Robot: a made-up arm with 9 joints. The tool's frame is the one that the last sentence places.
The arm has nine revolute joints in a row. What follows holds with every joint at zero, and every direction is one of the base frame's.
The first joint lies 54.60 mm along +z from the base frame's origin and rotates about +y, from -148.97 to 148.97 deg.
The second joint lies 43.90 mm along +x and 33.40 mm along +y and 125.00 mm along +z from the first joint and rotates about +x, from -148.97 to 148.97 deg.
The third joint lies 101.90 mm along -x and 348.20 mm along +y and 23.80 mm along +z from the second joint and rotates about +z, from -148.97 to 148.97 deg.
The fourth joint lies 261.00 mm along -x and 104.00 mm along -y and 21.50 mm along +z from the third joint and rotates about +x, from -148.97 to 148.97 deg.
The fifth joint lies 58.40 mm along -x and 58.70 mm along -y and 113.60 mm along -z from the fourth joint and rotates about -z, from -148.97 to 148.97 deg.
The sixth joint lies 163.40 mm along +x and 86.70 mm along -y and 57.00 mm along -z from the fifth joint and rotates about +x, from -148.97 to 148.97 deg.
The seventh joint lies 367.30 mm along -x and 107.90 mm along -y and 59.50 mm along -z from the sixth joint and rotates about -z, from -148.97 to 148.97 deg.
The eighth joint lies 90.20 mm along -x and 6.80 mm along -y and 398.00 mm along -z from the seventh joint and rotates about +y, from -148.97 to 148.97 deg.
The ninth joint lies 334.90 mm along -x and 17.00 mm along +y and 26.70 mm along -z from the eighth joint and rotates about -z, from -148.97 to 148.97 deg.
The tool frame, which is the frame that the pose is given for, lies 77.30 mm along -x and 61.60 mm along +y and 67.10 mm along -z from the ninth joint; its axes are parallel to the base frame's.
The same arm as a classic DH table. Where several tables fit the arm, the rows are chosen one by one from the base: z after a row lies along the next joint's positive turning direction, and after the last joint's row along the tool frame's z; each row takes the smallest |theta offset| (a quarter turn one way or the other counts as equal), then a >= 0, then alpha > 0; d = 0 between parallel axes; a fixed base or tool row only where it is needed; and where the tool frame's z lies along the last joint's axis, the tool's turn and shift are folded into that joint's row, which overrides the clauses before.
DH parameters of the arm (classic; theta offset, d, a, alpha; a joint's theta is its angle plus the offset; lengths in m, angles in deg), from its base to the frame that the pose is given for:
base (fixed): 0 0.0546 0 -90
joint 1: -90 0.0334 0.125 -90
joint 2: -90 -0.058 0.3482 -90
joint 3: 0 0.0453 -0.104 90
joint 4: 0 -0.3194 -0.0587 90
joint 5: 0 0.1706 -0.0867 -90
joint 6: 0 -0.2039 -0.1079 90
joint 7: -90 0.4575 0.0902 -90
joint 8: 0 0.0102 0.3349 90
joint 9: 38.55 0 0.0988 180
tool (fixed): -141.45 -0.0938 0 0
Joint limits (deg, base to tool): -148.97..148.97 -148.97..148.97 -148.97..148.97 -148.97..148.97 -148.97..148.97 -148.97..148.97 -148.97..148.97 -148.97..148.97 -148.97..148.97

